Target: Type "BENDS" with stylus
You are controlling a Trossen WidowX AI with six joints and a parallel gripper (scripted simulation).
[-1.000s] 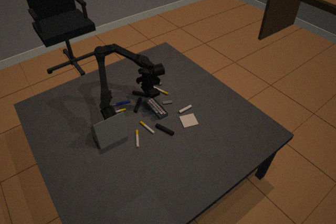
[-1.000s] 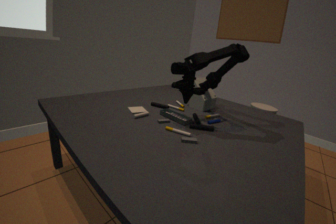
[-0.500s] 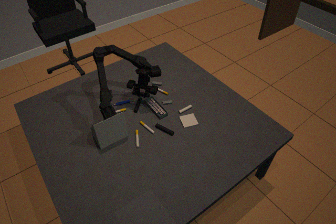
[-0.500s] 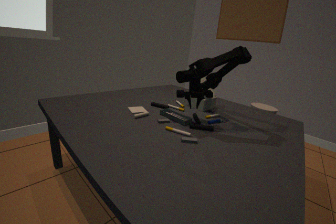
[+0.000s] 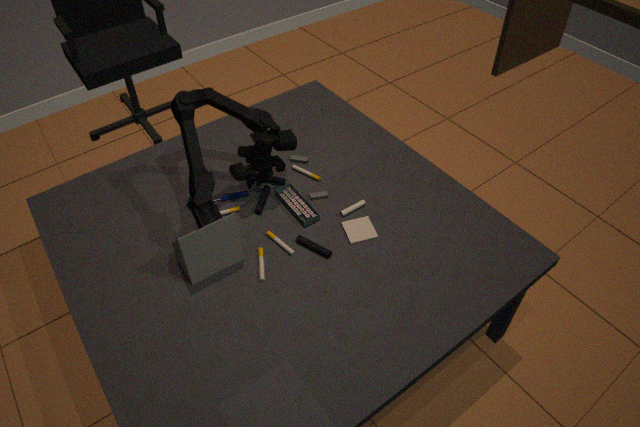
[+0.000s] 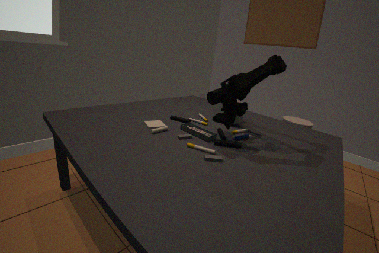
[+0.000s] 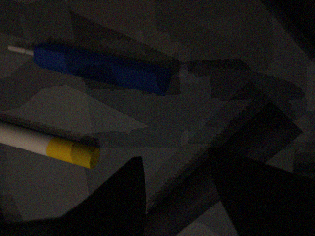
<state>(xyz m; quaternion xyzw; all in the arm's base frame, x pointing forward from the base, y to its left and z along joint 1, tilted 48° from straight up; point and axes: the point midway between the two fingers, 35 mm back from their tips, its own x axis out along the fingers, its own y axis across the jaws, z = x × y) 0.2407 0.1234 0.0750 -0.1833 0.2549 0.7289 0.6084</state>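
The blue stylus lies 8 cm behind my gripper tip, 6 cm to the left of it and 5 cm below it. The rest, counted from my gripper tip: white pad (18 cm ahead, 34 cm to the right, 5 cm below); then white marker (23 cm ahead, 25 cm to the right, 5 cm below); then stylus tip (11 cm behind, 7 cm to the left, 5 cm below).
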